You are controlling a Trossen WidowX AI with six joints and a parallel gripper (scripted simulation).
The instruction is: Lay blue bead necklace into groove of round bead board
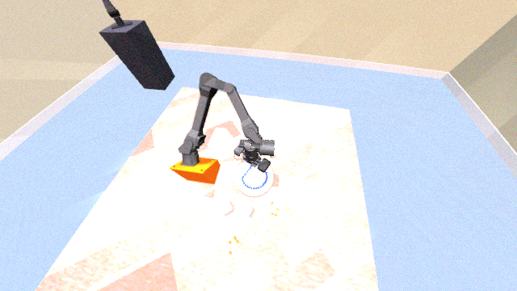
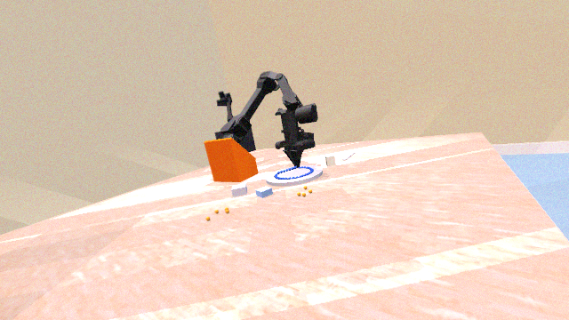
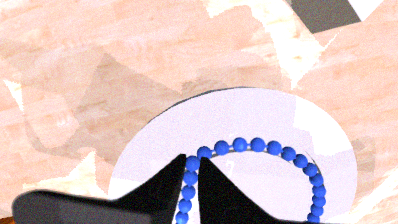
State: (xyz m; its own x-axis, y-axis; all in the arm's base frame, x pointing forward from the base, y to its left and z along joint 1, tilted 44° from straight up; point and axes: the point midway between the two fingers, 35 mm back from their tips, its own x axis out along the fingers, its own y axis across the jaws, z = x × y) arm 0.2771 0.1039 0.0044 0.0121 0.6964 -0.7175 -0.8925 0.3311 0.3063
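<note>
The round white bead board lies 2 cm ahead of my gripper tip, 6 cm to the right of it and 1 cm below it. The rest, counted from my gripper tip: white stick: 14 cm ahead, 20 cm to the left, 1 cm below; then light blue cube: 1 cm ahead, 23 cm to the right, 1 cm below; then beige cube: 10 cm ahead, 7 cm to the left.
</note>
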